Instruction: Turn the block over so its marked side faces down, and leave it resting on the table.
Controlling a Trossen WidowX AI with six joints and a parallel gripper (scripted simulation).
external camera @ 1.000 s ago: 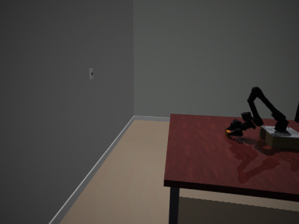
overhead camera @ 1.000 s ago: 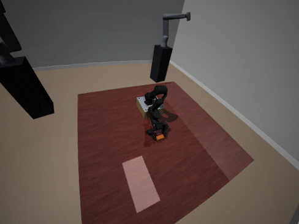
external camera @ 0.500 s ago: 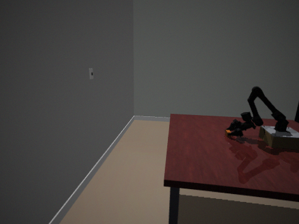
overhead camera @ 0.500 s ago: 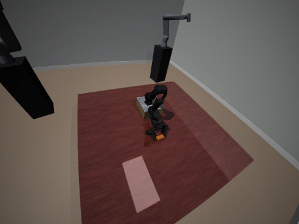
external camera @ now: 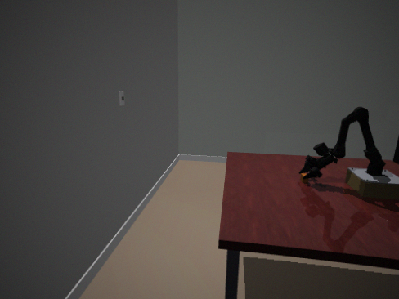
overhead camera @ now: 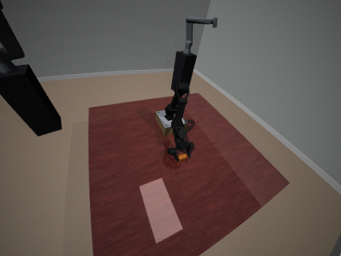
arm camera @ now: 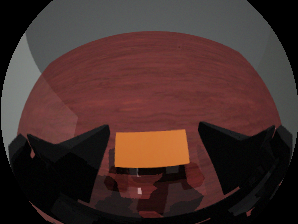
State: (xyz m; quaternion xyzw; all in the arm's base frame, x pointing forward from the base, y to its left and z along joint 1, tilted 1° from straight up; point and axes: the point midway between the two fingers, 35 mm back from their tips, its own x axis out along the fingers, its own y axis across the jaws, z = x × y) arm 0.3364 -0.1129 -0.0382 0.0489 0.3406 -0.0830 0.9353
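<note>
Right now the block is 3 cm behind my gripper tip, 1 cm to the left of it and 1 cm below it.
</note>
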